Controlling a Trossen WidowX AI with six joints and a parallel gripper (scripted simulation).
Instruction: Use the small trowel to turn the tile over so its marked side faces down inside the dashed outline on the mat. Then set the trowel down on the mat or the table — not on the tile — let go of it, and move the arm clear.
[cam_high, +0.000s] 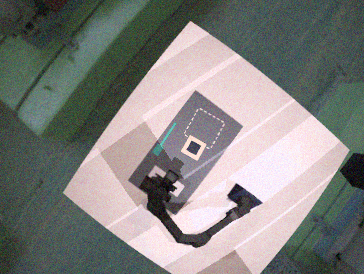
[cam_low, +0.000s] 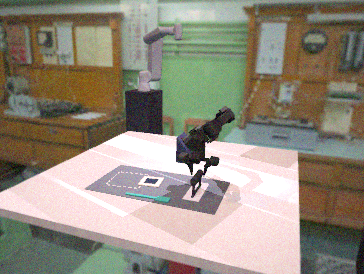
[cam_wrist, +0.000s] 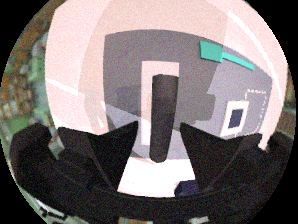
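The small trowel is 4 cm below my gripper tip, 2 cm behind it and 1 cm to the right of it. The rest, counted from my gripper tip: tile 25 cm to the right, 7 cm below, 2 cm ahead; then teal trowel 17 cm ahead, 15 cm to the right, 7 cm below; then grey mat 19 cm to the right, 10 cm below, 3 cm ahead.
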